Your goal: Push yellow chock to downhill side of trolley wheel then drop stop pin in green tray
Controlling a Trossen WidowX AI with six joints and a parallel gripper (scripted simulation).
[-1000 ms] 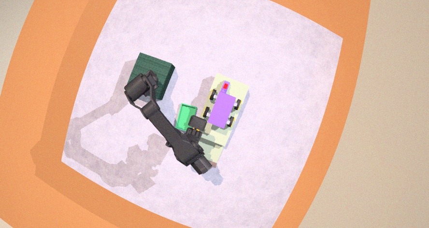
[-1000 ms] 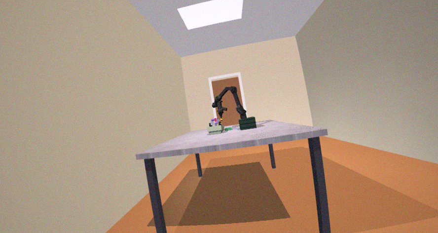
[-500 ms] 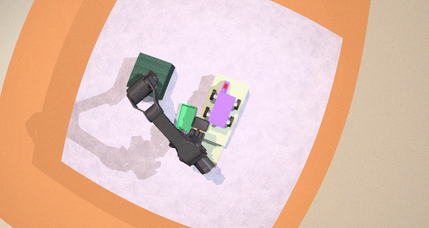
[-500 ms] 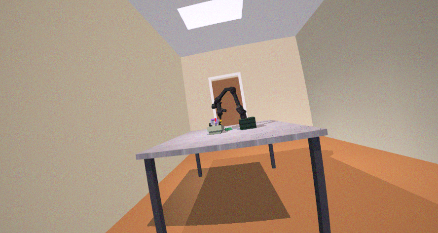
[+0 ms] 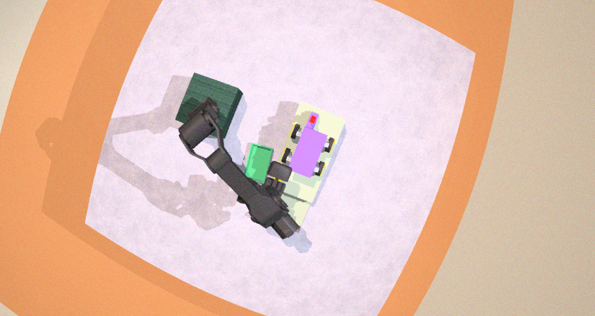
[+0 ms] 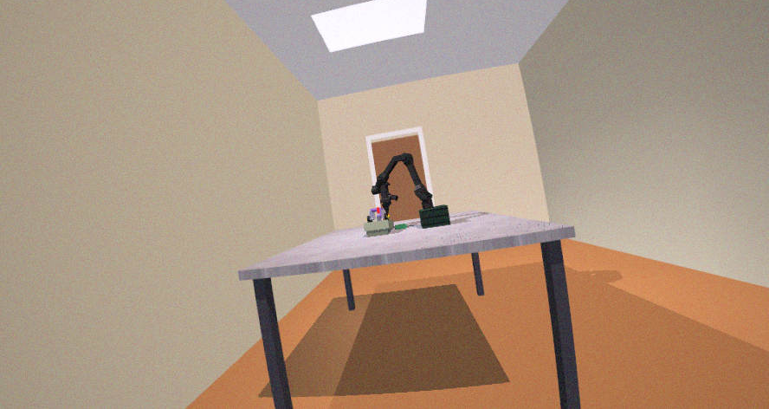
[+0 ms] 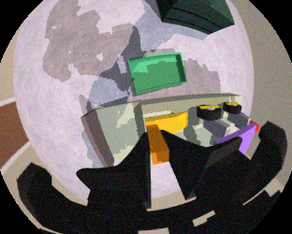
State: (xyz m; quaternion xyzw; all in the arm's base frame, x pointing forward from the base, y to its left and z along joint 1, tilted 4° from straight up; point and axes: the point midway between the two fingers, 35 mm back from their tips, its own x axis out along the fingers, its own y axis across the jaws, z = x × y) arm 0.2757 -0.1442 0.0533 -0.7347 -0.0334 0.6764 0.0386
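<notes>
Now: the red-headed stop pin 4 cm ahead of my gripper tip, 24 cm to the left of it and 2 cm above it. Round my gripper tip: brown lip: 5 cm ahead, 11 cm to the right, 8 cm below; yellow chock: 2 cm to the left; green tray: 8 cm behind, 5 cm to the left, 12 cm below.
</notes>
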